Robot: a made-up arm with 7 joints.
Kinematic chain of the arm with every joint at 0, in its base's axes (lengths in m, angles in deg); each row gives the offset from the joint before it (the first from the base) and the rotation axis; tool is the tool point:
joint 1: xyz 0 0 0.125 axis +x
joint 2: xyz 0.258 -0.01 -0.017 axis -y
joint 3: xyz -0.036 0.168 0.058 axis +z
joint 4: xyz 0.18 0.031 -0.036 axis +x
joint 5: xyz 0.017 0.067 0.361 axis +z
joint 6: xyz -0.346 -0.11 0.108 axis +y
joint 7: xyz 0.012 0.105 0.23 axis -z
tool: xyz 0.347 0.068 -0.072
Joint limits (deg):
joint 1: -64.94..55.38
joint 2: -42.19..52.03
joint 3: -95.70..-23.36
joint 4: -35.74..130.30
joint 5: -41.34..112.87
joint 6: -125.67..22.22
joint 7: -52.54..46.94
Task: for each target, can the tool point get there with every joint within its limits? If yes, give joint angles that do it. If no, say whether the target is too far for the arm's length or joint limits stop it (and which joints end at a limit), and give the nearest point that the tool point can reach.
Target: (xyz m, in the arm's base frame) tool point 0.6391 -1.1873 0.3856
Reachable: no: joint limits stop it (at a limit: joint 1, joint 2, joint 3, joint 5) | nearest point 0.5512 -0.8961 0.3446 | short by 0.307 m
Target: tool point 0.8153 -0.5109 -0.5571
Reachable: no: joint limits stop it (at a limit: joint 2, joint 3, joint 4) | nearest point 0.7685 -0.4795 -0.5152 | short by 0.070 m
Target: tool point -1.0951 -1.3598 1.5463
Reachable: no: too far | nearest point -0.2400 -0.6081 0.7658 | short by 1.380 m
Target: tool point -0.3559 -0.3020 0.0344
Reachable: yes | joints -36.56 37.46 -61.86 73.52 90.39 -22.34 -19.07
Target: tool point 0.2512 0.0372 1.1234
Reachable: yes | joints 43.45 8.66 -56.67 -9.51 -8.46 -109.36 -8.68
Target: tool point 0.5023 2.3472 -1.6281
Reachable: no: too far | nearest point 0.3538 0.8954 -0.5438 | short by 1.818 m
